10 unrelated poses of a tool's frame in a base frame.
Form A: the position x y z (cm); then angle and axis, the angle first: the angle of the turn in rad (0 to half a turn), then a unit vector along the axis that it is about.
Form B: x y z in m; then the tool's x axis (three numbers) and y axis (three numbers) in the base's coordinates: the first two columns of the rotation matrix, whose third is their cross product. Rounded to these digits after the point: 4 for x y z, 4 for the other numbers.
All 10 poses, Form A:
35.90 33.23 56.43 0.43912 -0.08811 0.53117 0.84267
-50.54 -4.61 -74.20 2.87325 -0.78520 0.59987 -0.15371
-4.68 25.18 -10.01 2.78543 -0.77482 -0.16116 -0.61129
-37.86 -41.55 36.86 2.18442 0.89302 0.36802 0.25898
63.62 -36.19 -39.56 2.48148 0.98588 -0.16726 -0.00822
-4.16 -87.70 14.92 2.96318 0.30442 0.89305 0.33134
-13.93 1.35 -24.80 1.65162 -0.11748 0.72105 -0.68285
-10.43 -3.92 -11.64 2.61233 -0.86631 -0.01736 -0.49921
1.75 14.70 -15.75 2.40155 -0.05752 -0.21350 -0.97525
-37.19 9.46 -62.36 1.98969 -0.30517 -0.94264 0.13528
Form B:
0.3590 0.3323 0.5643 0.9059 0.3538 -0.2329 -0.3627 0.9319 0.0050
-0.5054 -0.0461 -0.7420 0.2468 -0.9659 0.0780 -0.8844 -0.2574 -0.3893
-0.0468 0.2518 -0.1001 0.2258 0.0288 0.9738 0.4551 -0.8869 -0.0793
-0.3786 -0.4155 0.3686 0.6809 0.7296 0.0636 0.3062 -0.3624 0.8803
0.6362 -0.3619 -0.3956 0.9498 -0.3002 0.0881 -0.2901 -0.7398 0.6070
-0.0416 -0.8770 0.1492 -0.8003 0.5982 0.0416 0.4806 0.5983 0.6411
-0.1393 0.0135 -0.2480 -0.0658 -0.7722 -0.6320 0.5891 0.4812 -0.6492
-0.1043 -0.0392 -0.1164 0.5351 -0.2240 0.8145 0.2801 -0.8626 -0.4212
0.0175 0.1470 -0.1575 -0.7327 -0.6363 0.2415 0.6790 -0.6592 0.3232
-0.3719 0.0946 -0.6236 -0.2757 0.5283 0.8031 0.2811 0.8432 -0.4582

